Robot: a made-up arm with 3 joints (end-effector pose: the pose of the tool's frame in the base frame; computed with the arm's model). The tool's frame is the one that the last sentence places. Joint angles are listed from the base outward.
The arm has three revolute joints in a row. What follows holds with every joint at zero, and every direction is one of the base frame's. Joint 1 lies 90 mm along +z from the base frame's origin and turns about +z. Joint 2 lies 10 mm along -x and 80 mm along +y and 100 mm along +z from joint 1 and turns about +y. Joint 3 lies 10 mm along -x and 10 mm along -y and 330 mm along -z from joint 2 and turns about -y. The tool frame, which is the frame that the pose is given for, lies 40 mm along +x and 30 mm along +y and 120 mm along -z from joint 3; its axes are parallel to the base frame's.
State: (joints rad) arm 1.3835 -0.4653 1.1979
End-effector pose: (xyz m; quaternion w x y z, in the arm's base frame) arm -0.0526 0.2593 -0.0585 0.5188 0.4714 -0.5691 0.4297
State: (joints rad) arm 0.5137 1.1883 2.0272
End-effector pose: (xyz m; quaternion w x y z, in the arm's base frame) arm -0.2267 -0.0131 0.0257 0.8834 0.1035 -0.3939 0.2320
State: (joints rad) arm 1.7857 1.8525 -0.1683
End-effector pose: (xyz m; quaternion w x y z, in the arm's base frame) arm -0.0018 -0.4606 0.3075 0.3334 -0.6597 0.5313 0.4140
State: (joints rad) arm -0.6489 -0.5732 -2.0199
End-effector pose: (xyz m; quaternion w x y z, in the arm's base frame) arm 0.0974 0.0516 -0.1472 0.7105 0.2110 0.6274 -0.2390
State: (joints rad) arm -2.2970 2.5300 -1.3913
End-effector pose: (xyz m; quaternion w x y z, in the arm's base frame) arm 0.1647 0.0348 0.5794 0.1558 -0.8437 -0.3791 -0.3467
